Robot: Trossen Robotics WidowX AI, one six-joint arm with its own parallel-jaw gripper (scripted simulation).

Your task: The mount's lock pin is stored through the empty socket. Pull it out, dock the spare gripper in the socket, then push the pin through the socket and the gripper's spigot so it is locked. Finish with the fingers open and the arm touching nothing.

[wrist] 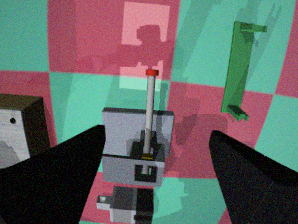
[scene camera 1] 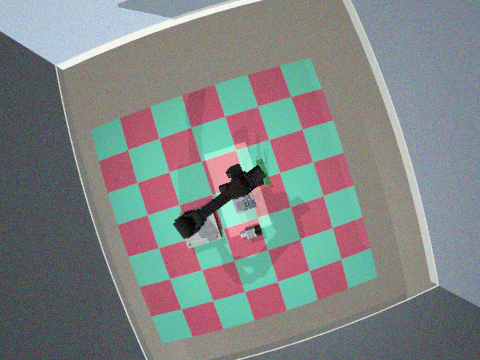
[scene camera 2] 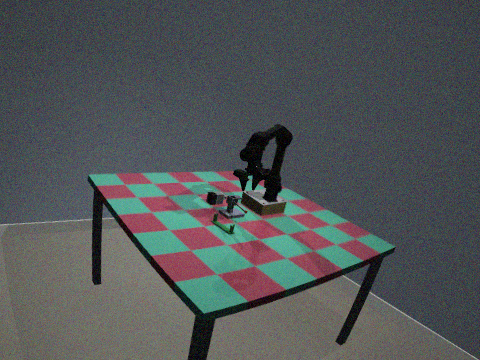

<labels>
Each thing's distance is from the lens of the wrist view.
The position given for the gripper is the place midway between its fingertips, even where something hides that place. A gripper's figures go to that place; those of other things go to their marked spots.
gripper (wrist: 158, 135): 0.10 m
cradle (wrist: 239, 59): 0.29 m
</labels>
